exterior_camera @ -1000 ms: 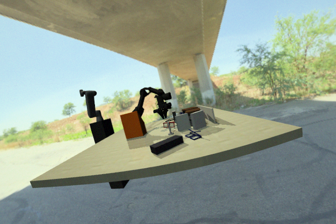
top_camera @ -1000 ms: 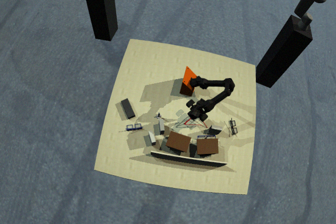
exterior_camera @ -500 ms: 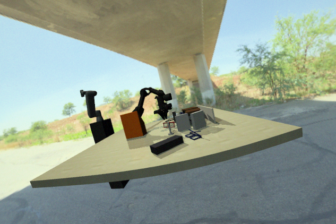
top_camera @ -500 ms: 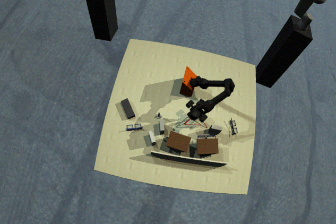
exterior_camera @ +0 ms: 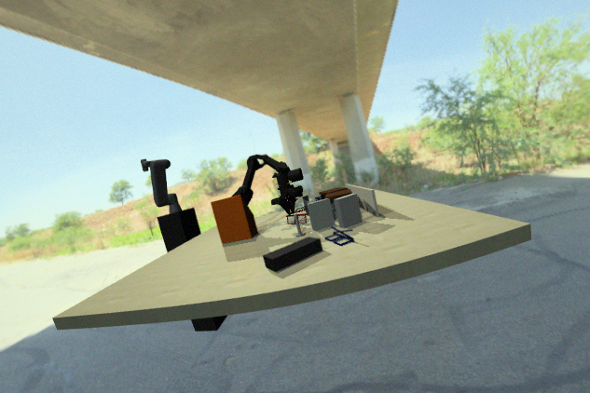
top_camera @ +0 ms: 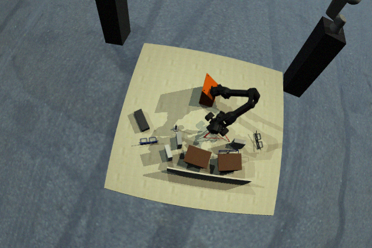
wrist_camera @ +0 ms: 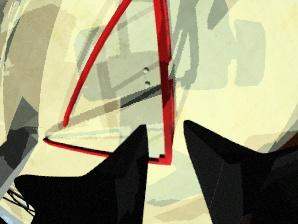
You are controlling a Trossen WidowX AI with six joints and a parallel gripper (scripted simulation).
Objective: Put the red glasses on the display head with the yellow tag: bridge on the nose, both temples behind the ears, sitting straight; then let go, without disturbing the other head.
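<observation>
My gripper tip is 27 cm to the left of the grey peg stand, 7 cm short of it and 2 cm above it. From my gripper tip the other things lie so: display head: 20 cm ahead, 15 cm to the left, 1 cm above; low white wall: 35 cm ahead, 6 cm to the left, 1 cm above; black box: 52 cm to the right, 8 cm ahead, 3 cm below.
</observation>
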